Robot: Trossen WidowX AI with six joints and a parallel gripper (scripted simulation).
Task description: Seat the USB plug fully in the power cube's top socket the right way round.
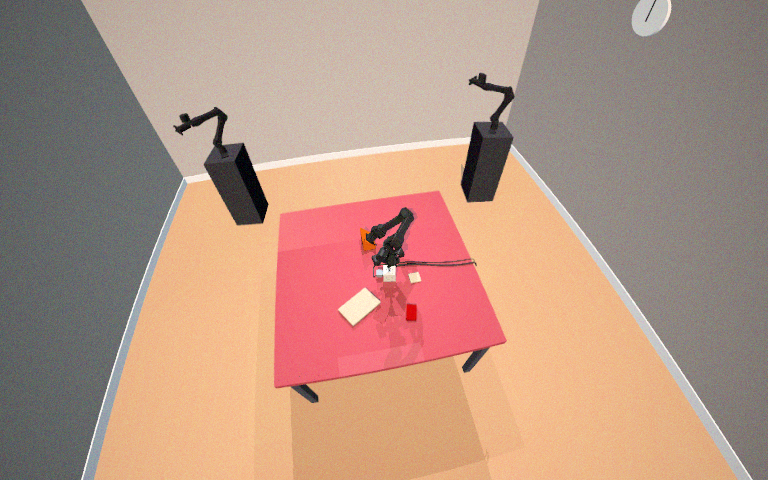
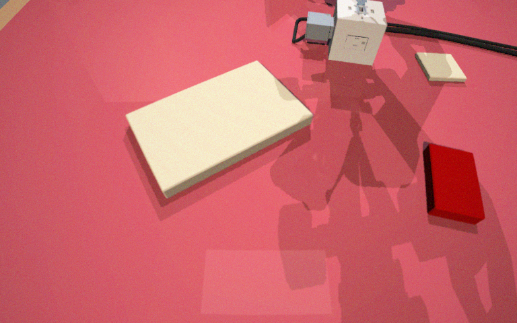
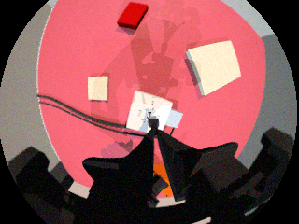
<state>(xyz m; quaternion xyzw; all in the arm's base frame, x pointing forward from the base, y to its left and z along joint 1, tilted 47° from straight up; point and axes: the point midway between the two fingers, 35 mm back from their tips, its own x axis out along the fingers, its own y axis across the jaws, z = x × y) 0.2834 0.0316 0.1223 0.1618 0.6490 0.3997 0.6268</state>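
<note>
My gripper tip is now 20 mm above the dark USB plug. From my gripper tip the other things lie so: red block: 270 mm ahead, 120 mm to the left, 120 mm below; cream tile: 30 mm ahead, 170 mm to the left, 130 mm below; cream slab: 200 mm ahead, 190 mm to the right, 130 mm below.
</note>
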